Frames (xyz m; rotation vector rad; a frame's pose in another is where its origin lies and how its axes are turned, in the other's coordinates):
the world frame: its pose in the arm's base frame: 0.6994 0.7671 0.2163 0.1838 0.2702 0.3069
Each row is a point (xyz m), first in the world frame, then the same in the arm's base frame.
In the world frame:
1: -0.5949 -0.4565 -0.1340
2: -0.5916 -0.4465 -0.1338
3: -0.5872 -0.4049 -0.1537
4: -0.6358 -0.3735 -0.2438
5: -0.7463 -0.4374 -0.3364
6: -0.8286 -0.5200 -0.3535
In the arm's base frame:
1: 0.2390 0.1666 0.1285
2: 0.2394 0.1770 0.1301
3: 0.2263 0.2201 0.1193
4: 0.1471 0.2463 0.0522
5: 0.0363 0.1636 -0.0237
6: -0.0216 0.0621 -0.0388

